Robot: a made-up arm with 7 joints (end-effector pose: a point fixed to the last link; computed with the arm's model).
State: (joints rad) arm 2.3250 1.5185 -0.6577 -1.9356 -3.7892 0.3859 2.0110
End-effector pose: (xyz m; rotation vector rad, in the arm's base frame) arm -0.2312 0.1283 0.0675 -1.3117 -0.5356 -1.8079
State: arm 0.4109 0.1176 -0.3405 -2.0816 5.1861 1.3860 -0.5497
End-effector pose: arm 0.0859 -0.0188 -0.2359 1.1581 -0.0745 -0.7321
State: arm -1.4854 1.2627 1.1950 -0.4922 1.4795 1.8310 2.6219
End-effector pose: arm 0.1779 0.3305 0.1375 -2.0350 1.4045 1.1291
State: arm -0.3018 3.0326 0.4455 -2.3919 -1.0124 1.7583 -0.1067
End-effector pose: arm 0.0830 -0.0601 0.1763 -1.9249 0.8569 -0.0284
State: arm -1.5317 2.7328 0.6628 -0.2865 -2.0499 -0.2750 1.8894
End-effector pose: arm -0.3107 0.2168 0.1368 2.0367 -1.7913 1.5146
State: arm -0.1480 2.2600 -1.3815 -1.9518 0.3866 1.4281 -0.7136
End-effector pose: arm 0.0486 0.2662 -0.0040 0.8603 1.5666 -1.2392
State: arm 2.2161 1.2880 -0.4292 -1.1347 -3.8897 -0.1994 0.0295
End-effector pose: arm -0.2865 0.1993 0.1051 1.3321 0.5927 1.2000
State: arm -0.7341 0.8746 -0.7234 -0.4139 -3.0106 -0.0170 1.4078
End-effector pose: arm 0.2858 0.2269 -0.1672 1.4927 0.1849 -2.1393
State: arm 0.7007 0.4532 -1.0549 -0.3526 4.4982 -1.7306 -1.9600
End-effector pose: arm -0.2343 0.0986 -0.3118 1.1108 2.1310 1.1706
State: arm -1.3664 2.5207 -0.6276 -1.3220 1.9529 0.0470 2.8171
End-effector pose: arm -0.0534 0.2335 0.2516 2.7174 1.1174 -0.9429
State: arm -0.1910 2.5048 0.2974 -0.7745 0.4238 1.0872 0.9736
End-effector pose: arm 0.0723 0.1836 0.3352 1.5412 -1.6730 1.1914
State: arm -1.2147 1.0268 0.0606 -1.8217 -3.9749 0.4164 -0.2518
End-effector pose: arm 0.2194 0.0989 0.1593 -1.5449 -1.8290 -0.7806
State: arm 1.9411 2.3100 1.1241 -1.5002 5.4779 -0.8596 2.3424
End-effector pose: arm 0.2107 0.2345 -0.0924 -0.3110 0.0442 -0.5465
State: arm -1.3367 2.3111 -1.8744 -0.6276 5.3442 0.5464 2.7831
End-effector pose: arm -0.0589 0.3733 0.1166 1.7514 -1.5243 0.6472
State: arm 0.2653 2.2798 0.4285 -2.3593 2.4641 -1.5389 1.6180
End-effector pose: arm 0.1626 0.0811 0.1035 -2.5855 -1.0363 0.6440
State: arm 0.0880 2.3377 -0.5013 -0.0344 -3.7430 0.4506 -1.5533
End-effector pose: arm 0.0255 0.2937 0.2720 1.8233 -0.4691 0.0228
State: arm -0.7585 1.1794 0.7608 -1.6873 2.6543 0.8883 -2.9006
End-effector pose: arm 0.1454 0.2351 0.1316 -1.4800 2.0472 0.9814
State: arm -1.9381 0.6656 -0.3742 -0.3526 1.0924 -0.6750 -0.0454
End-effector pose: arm 0.3377 0.0291 0.2167 -0.3845 -2.9072 0.3145
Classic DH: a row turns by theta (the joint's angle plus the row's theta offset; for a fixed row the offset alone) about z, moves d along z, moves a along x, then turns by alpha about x. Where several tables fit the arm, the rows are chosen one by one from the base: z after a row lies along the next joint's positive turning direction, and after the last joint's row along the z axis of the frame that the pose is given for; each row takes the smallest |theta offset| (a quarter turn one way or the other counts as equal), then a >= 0, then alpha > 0; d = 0 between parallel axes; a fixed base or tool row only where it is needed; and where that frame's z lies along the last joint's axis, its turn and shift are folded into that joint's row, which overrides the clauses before.
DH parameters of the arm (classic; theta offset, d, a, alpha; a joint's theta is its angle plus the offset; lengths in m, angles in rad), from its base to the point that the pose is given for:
base (fixed): 0 0 0 -1.2217
joint 1: 1.5708 0 0 1.5708
joint 2: 1.2217 0 0 -1.5708
joint 3: -1.5708 -0.2419 0.0272 -1.5708
joint 4: 0 0 -0.0192 1.5708
joint 5: 0 -0.1584 0 -1.5708
joint 6: 0 0 0 1.5708
joint 7: 0 0 0 0

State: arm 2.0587 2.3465 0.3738 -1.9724 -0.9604 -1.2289 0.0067
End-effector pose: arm 0.0465 0.2170 -0.1497 -2.0574 -0.4134 -2.1283
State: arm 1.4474 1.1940 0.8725 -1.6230 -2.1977 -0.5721 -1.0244
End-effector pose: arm -0.0458 0.3100 -0.0217 0.1416 -1.0502 2.1461
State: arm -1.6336 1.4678 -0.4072 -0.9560 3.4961 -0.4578 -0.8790
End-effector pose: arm 0.1955 0.2213 0.2361 -1.4421 -2.1253 1.1515
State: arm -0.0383 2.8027 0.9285 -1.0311 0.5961 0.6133 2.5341
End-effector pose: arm 0.0787 -0.0039 0.3643 -1.1086 -2.4322 0.4396
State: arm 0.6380 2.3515 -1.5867 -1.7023 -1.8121 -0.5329 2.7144
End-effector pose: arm -0.0436 0.2968 0.0508 0.3285 1.3638 -0.4088
